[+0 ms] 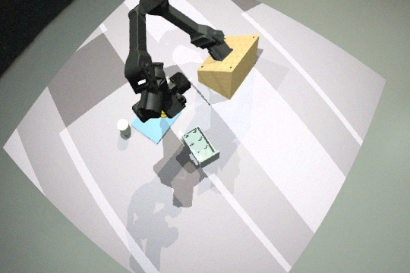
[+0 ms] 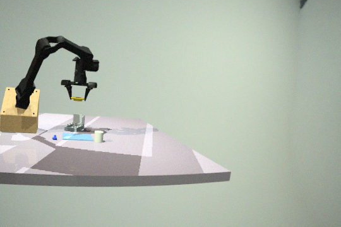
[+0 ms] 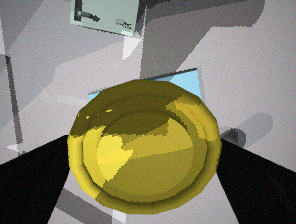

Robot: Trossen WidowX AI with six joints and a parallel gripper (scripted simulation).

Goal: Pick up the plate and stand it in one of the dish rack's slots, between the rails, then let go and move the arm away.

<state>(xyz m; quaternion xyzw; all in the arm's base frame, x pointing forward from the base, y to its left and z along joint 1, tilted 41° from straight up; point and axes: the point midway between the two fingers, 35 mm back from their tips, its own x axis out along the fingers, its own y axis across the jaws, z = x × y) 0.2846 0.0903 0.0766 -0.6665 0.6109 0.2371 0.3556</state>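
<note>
The dish rack lies 160 mm below my gripper tip, 130 mm to the left of it and 20 mm behind it. The rest, counted from my gripper tip: cup: 160 mm below, 130 mm to the right, 130 mm ahead; light blue mat: 180 mm below, 70 mm to the right, 10 mm ahead; yellow plate: 10 mm above.
</note>
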